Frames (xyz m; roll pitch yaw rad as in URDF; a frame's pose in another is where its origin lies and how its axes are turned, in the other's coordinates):
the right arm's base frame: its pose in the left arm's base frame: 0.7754 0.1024 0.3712 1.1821 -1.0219 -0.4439
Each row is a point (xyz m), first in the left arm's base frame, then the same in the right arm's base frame.
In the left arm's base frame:
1: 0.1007 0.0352 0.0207
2: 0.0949 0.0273 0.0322
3: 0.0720 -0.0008 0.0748
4: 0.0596 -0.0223 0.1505
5: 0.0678 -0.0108 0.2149
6: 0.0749 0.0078 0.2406
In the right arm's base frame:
1: -0.6019 0.1562 0.4427
2: -0.5930 0.1596 0.4544
3: -0.5612 0.1736 0.4982
4: -0.4976 0.2023 0.5367
5: -0.4414 0.2367 0.5358
6: -0.4203 0.2579 0.5230

